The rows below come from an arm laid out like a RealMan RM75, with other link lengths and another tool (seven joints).
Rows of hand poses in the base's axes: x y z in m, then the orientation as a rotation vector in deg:
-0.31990 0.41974 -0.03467 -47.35 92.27 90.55
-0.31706 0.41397 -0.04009 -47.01 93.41 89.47
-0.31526 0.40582 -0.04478 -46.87 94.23 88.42
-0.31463 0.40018 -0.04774 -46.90 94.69 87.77
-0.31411 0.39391 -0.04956 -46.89 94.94 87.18
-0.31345 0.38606 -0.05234 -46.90 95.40 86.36
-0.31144 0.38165 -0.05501 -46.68 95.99 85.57
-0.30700 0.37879 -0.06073 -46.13 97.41 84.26
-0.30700 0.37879 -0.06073 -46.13 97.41 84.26
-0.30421 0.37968 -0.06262 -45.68 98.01 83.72
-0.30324 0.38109 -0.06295 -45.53 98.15 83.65
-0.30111 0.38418 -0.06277 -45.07 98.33 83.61
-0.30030 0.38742 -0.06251 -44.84 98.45 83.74
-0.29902 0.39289 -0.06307 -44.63 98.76 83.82
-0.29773 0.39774 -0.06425 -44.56 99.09 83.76
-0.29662 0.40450 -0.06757 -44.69 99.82 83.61
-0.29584 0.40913 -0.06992 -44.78 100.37 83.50
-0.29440 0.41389 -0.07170 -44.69 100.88 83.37
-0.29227 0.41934 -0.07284 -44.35 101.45 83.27
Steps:
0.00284 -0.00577 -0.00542 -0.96 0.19 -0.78
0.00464 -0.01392 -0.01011 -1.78 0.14 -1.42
0.00527 -0.01956 -0.01307 -2.30 0.05 -1.75
0.00579 -0.02583 -0.01489 -2.65 -0.12 -2.08
0.00645 -0.03368 -0.01767 -3.23 -0.30 -2.52
0.00846 -0.03809 -0.02034 -3.80 -0.30 -3.07
0.01290 -0.04095 -0.02606 -4.96 0.04 -4.06
0.01290 -0.04095 -0.02606 -4.96 0.04 -4.06
0.01569 -0.04006 -0.02795 -5.37 0.26 -4.61
0.01666 -0.03865 -0.02828 -5.43 0.36 -4.73
0.01879 -0.03556 -0.02810 -5.40 0.60 -5.04
0.01960 -0.03232 -0.02784 -5.35 0.82 -5.10
0.02088 -0.02685 -0.02840 -5.45 1.12 -5.15
0.02217 -0.02200 -0.02958 -5.65 1.32 -5.20
0.02328 -0.01524 -0.03290 -6.22 1.65 -5.12
0.02406 -0.01061 -0.03525 -6.64 1.91 -5.07
0.02550 -0.00585 -0.03703 -6.98 2.19 -5.15
0.02763 -0.00040 -0.03817 -7.26 2.60 -5.36

